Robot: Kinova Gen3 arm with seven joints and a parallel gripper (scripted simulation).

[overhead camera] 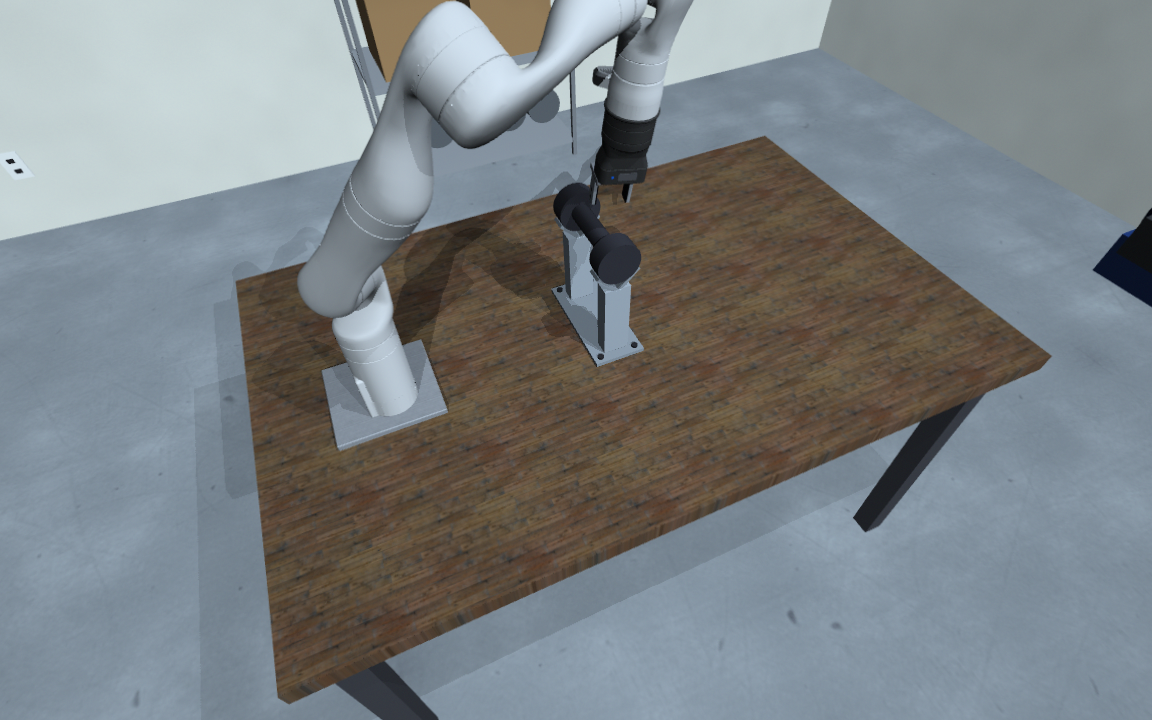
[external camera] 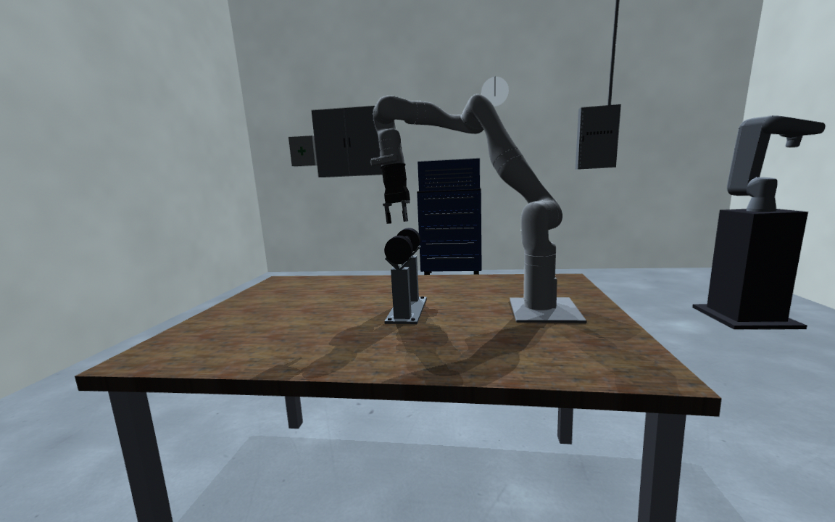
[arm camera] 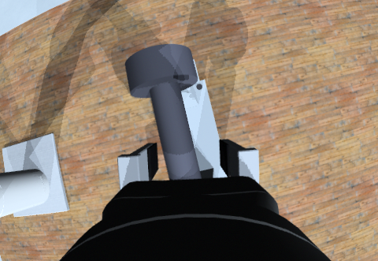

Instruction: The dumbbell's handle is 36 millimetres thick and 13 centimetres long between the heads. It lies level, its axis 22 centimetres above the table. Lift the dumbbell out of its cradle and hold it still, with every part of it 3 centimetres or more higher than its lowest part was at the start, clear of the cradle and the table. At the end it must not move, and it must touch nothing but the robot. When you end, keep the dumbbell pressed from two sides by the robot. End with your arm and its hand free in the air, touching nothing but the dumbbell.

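Now: the dark dumbbell 20 mm behind my hand, 20 mm to the left of it and 90 mm below it. The rest, counted from my hand: grey cradle (20 mm behind, 20 mm to the left, 220 mm below).
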